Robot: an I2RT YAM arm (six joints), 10 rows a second.
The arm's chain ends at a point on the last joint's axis. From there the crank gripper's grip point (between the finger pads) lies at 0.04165 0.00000 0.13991 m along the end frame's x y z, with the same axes.
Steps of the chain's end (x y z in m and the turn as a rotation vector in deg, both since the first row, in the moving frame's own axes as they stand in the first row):
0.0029 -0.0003 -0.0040 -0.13 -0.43 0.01
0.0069 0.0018 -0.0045 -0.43 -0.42 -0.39
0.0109 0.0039 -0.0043 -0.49 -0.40 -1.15
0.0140 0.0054 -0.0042 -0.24 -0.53 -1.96
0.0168 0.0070 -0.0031 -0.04 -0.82 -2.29
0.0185 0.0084 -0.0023 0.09 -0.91 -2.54
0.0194 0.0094 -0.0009 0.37 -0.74 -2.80
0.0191 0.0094 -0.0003 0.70 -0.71 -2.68
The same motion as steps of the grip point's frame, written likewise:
0.0018 0.0000 -0.0037 -0.13 -0.43 0.01
0.0059 0.0026 -0.0042 -0.43 -0.42 -0.39
0.0099 0.0043 -0.0040 -0.49 -0.40 -1.15
0.0127 0.0046 -0.0038 -0.24 -0.53 -1.96
0.0148 0.0055 -0.0025 -0.04 -0.82 -2.29
0.0162 0.0064 -0.0017 0.09 -0.91 -2.54
0.0175 0.0065 -0.0004 0.37 -0.74 -2.80
0.0173 0.0058 0.0002 0.70 -0.71 -2.68

